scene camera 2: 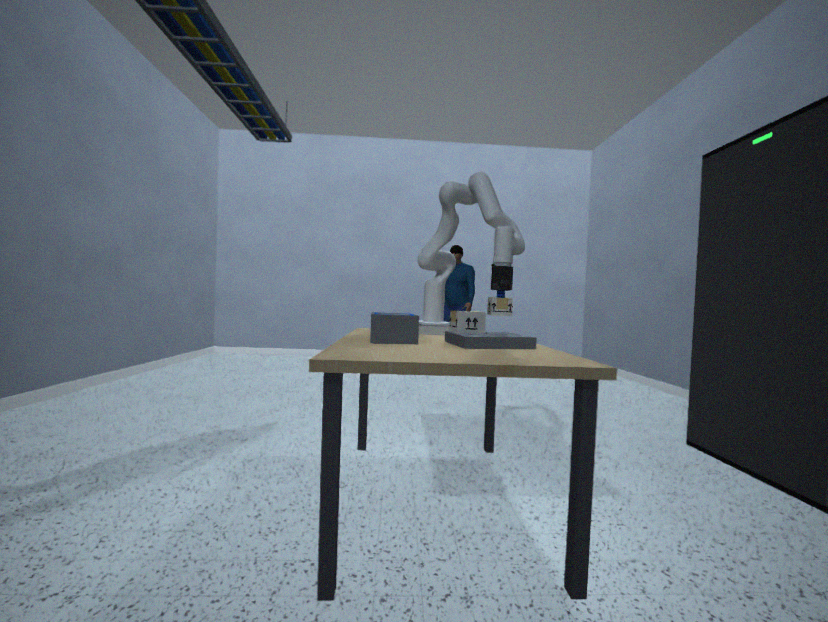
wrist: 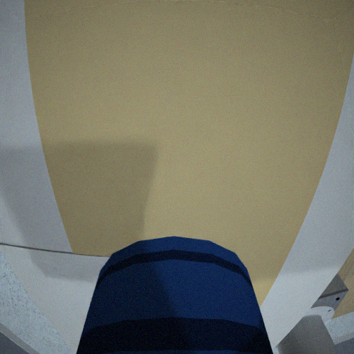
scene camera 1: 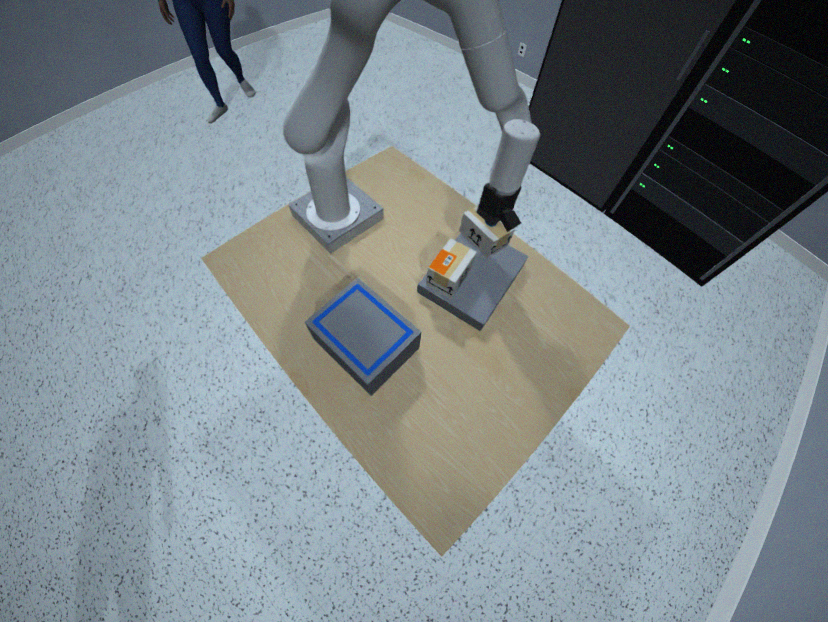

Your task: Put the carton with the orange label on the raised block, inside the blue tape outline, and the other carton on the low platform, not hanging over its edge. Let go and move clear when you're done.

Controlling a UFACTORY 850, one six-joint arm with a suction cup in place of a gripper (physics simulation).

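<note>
The carton with the orange label (scene camera 1: 444, 263) (scene camera 2: 470, 322) stands on the low platform (scene camera 1: 490, 289) (scene camera 2: 495, 342), at its left corner in scene camera 1. My suction cup (scene camera 1: 492, 222) (scene camera 2: 500, 294) (wrist: 173, 270) is shut on the other carton (scene camera 1: 476, 235) (scene camera 2: 500, 307) (wrist: 190, 100), a white box with a tan top and black arrows. It hangs level above the platform's back part, beyond the labelled carton, with a gap below it in scene camera 2. The raised block (scene camera 1: 394, 365) (scene camera 2: 394, 329) bears the blue tape outline (scene camera 1: 366, 372), with no carton inside it.
The arm's base plate (scene camera 1: 368, 212) is bolted to the wooden table (scene camera 1: 461, 428) (scene camera 2: 461, 366), behind the raised block. A dark server rack (scene camera 1: 589, 100) (scene camera 2: 756, 301) stands beyond the platform side. A person in blue (scene camera 1: 208, 33) (scene camera 2: 460, 284) stands behind the table.
</note>
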